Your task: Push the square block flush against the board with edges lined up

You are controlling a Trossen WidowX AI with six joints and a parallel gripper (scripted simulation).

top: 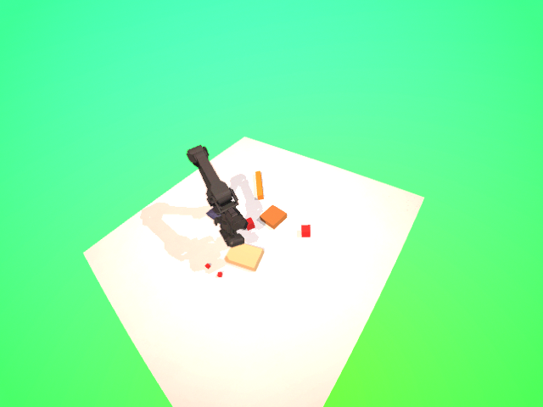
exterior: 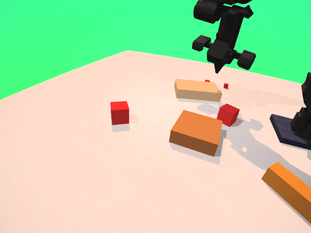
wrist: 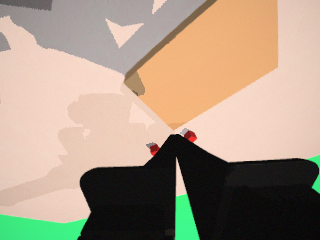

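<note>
Right now my gripper tip is 1 cm past the orange square block, 27 cm to the right of it and 7 cm above it. From my gripper tip the other things lie so: long orange board 25 cm behind, 39 cm to the left, 7 cm below; cream slab 5 cm ahead, 3 cm to the left, 7 cm below.
</note>
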